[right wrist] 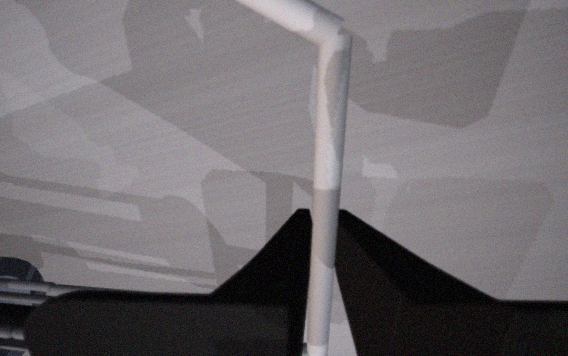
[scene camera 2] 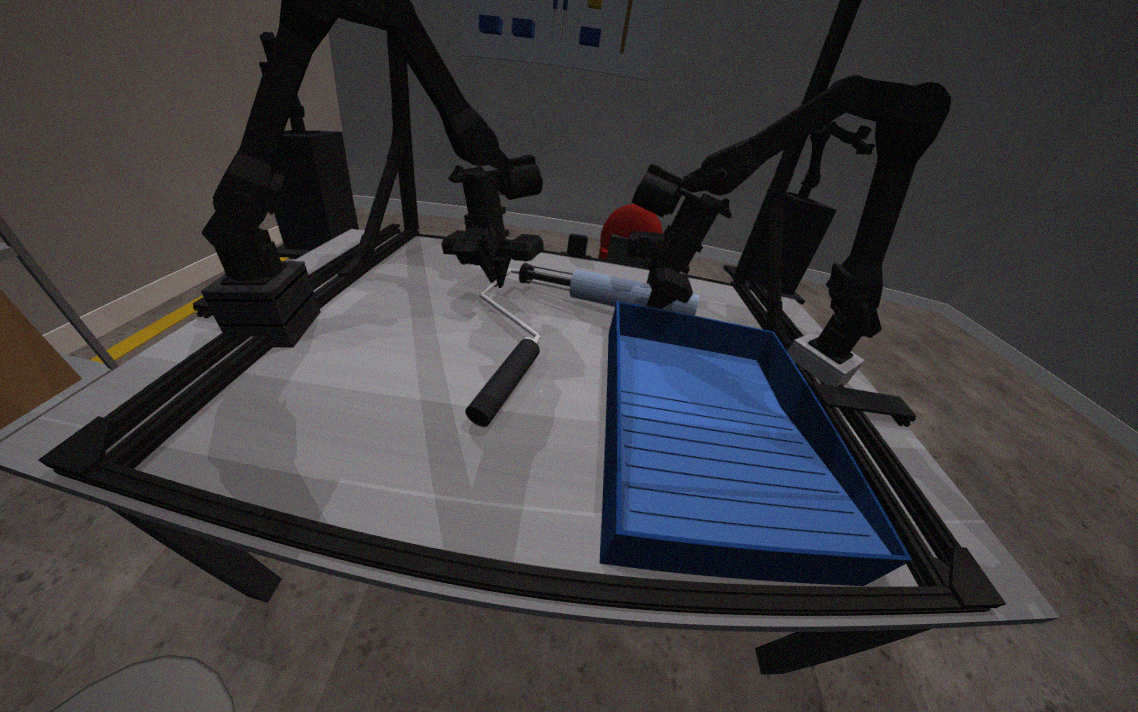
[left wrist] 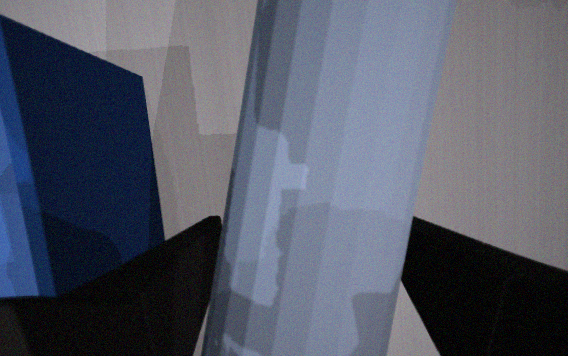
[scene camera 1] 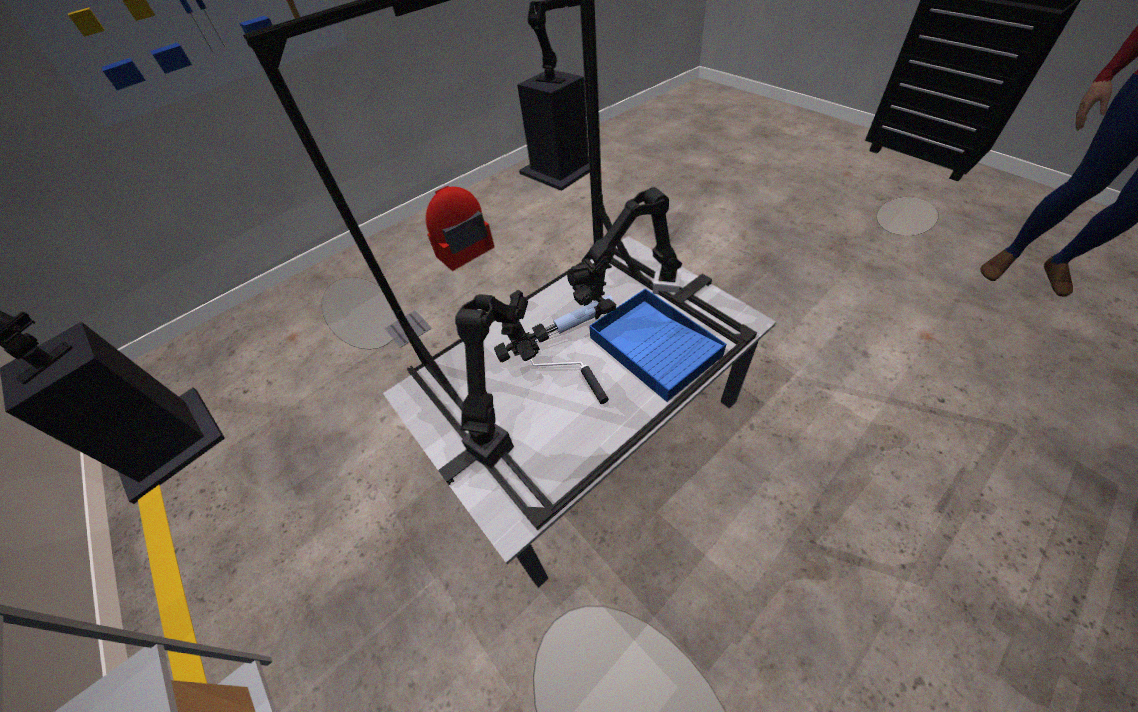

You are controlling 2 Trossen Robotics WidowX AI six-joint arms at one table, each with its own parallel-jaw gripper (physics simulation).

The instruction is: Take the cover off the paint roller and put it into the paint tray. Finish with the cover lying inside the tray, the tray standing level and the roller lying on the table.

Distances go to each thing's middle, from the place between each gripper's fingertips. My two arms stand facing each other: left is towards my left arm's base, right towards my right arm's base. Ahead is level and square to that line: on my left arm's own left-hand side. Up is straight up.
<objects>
My left gripper is now 1 cm past the pale roller cover (scene camera 2: 599,288), 3 cm to the left of it and 2 cm below it. The rest, counted from my left hand: blue paint tray (scene camera 2: 720,461): 26 cm ahead, 4 cm to the left.
My right hand is 50 mm short of the pale roller cover, 250 mm to the right of it and 40 mm below it. The rest, counted from my right hand: blue paint tray 320 mm ahead, 310 mm to the left, 20 mm above.
</objects>
